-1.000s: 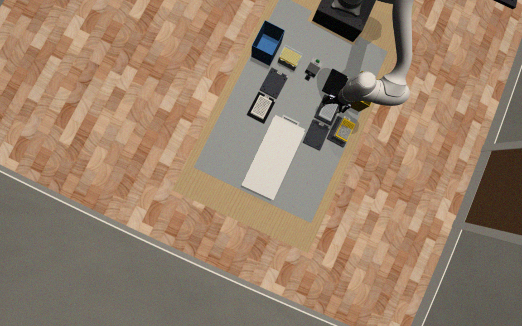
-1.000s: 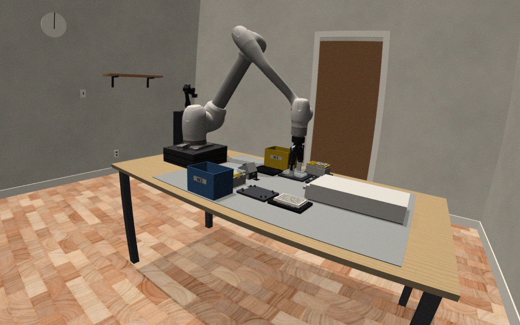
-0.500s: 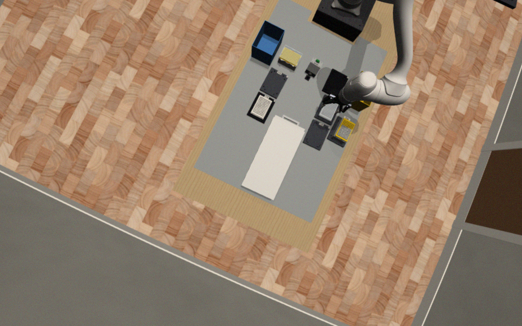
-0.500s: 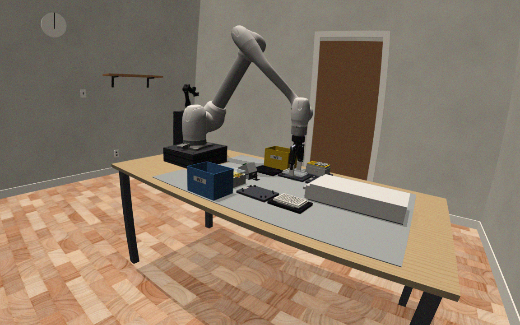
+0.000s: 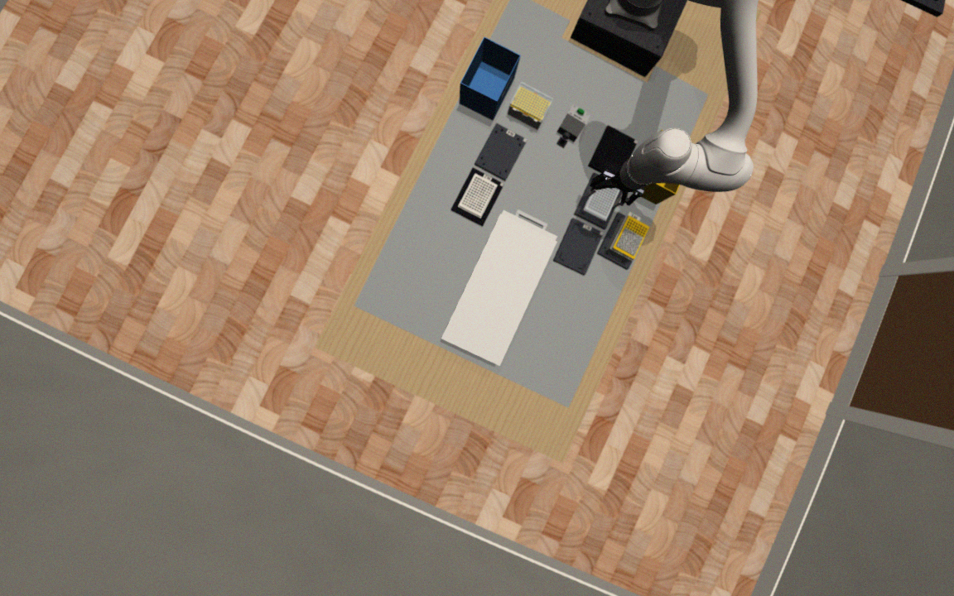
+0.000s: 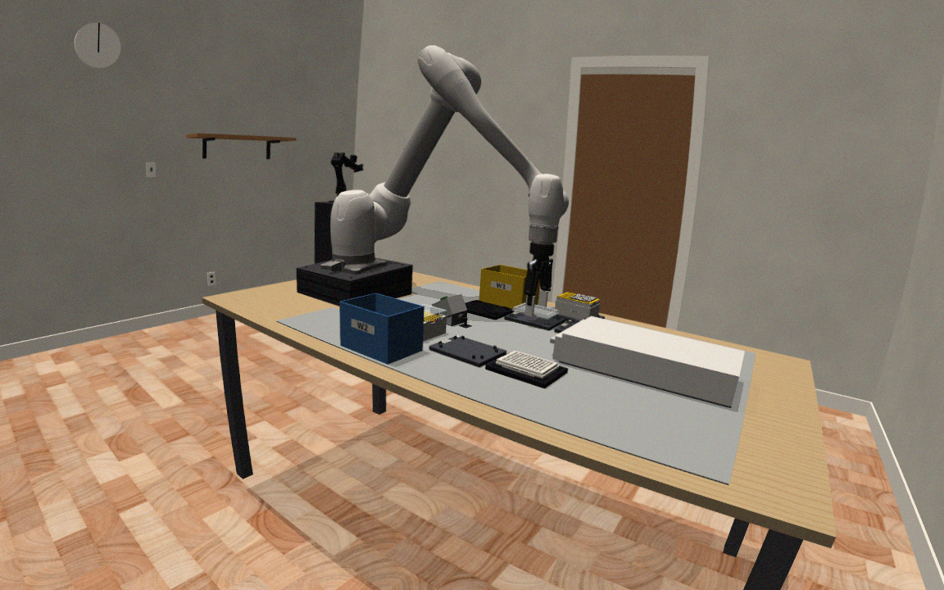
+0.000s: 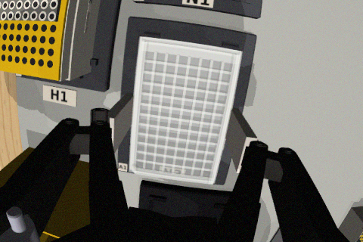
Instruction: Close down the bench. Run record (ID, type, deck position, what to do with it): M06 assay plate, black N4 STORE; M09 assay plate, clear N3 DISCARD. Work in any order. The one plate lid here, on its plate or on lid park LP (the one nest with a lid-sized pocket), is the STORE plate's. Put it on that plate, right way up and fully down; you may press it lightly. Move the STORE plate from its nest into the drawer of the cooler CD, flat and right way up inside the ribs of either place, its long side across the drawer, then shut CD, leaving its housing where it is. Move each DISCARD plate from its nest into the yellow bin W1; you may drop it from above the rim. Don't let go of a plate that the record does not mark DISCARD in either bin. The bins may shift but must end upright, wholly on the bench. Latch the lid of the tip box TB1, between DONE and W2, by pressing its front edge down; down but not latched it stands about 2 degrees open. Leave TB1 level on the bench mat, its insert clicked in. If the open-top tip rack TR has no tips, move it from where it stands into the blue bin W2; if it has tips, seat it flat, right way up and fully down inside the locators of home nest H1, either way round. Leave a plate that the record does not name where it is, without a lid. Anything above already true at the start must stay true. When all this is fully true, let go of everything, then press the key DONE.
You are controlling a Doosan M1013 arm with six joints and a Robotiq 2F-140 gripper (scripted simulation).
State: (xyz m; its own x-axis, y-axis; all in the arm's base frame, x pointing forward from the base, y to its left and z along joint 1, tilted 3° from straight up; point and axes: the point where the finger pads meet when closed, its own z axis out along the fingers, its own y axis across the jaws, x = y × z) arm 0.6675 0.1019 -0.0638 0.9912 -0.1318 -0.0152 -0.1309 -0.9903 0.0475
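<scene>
Now: hand 50 mm above the nest N3. Round my hand: black lid park: 180 mm behind, 50 mm below; then yellow tip rack: 120 mm to the left, 100 mm ahead; then nest N1: 180 mm ahead, 50 mm below, 20 mm to the right.
</scene>
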